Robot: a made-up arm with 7 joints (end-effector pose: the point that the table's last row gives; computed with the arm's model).
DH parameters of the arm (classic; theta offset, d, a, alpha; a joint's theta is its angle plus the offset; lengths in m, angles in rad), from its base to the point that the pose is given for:
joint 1: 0 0.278 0 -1.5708
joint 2: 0 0 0 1.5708
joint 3: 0 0.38 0.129 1.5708
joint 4: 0 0 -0.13 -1.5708
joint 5: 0 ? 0 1.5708
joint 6: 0 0 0.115 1.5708
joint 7: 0 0 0 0
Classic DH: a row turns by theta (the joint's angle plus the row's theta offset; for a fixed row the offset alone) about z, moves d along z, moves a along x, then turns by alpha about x.
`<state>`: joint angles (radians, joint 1 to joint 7).
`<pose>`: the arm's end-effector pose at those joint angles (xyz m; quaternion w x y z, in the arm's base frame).
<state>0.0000 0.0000 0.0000 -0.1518 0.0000 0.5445 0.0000</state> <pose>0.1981 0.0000 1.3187 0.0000 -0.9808 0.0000 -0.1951</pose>
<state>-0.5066 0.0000 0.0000 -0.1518 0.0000 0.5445 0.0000</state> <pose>0.1732 -0.0961 1.3187 0.0489 0.9495 -0.2458 0.1889</pose>
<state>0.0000 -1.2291 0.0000 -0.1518 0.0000 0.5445 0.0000</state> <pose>-0.9142 0.0000 0.8134 0.0000 -0.6888 0.0000 -0.7249</pose>
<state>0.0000 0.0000 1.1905 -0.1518 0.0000 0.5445 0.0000</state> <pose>0.0735 0.1839 1.3187 0.1094 -0.8121 -0.5499 -0.1615</pose>
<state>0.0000 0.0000 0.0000 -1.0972 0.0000 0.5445 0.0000</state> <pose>0.7051 0.0000 0.9888 0.0000 -0.9621 0.0000 0.2728</pose>
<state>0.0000 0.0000 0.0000 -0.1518 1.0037 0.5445 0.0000</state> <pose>0.1531 0.0830 1.3256 0.1641 -0.8598 -0.4522 -0.1710</pose>
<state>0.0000 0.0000 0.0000 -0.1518 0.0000 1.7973 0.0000</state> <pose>0.0832 0.0000 1.3894 0.0000 -0.6802 0.0000 -0.7330</pose>
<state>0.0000 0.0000 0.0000 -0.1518 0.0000 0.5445 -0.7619</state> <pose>0.1981 0.0000 1.3187 0.0725 0.9105 0.3647 0.1811</pose>
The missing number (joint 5, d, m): 0.604
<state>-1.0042 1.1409 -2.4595 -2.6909 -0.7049 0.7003 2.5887</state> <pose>-0.4092 0.1606 0.5655 0.2387 -0.6823 0.2989 -0.6230</pose>
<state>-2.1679 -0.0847 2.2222 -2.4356 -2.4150 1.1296 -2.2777</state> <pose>0.7127 0.0015 0.1931 0.2008 -0.0986 0.3095 -0.9242</pose>
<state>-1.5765 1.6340 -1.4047 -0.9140 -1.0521 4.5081 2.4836</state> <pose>-0.4269 -0.7824 0.1368 0.0175 0.5423 -0.7933 0.2763</pose>
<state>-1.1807 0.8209 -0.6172 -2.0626 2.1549 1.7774 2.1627</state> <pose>-0.2418 -0.6959 -0.1019 0.5171 0.7533 0.3261 0.2425</pose>
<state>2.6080 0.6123 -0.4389 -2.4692 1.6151 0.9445 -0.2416</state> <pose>-0.2917 0.4308 -0.1532 0.1380 0.4834 0.2841 -0.8164</pose>
